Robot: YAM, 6 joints.
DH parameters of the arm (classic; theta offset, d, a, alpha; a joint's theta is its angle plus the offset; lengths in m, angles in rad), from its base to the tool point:
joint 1: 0 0.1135 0.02 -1.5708
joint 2: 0 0 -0.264 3.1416
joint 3: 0.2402 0 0.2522 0
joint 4: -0.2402 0 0.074 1.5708
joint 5: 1.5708 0 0 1.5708
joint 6: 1.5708 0.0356 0 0
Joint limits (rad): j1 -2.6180..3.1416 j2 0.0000..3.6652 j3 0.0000..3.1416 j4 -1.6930..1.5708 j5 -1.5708..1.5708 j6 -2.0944..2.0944
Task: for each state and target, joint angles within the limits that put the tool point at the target. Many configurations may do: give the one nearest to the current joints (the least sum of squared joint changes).
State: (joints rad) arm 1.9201 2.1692 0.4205 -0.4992 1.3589 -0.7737
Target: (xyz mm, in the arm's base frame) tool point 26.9 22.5 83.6
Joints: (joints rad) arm 2.0764 2.1815 0.0392 -0.9064 1.3139 -0.7737
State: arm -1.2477 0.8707 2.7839 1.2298 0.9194 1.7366
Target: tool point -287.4 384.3 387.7
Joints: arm -0.9882 0.6564 2.9178 1.2848 0.9299 1.7366
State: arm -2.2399 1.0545 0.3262 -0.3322 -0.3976 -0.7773
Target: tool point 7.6 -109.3 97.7
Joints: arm -1.6812 0.9442 0.1659 -0.5388 -0.5828 -0.7773
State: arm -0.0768 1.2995 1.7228 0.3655 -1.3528 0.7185
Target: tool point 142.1 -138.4 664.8
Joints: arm -0.9294 1.5318 2.2404 0.4181 -1.0602 0.7185
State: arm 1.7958 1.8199 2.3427 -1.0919 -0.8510 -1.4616
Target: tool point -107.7 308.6 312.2
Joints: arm 1.8280 1.7616 1.6725 -1.4163 -0.8047 -1.4616
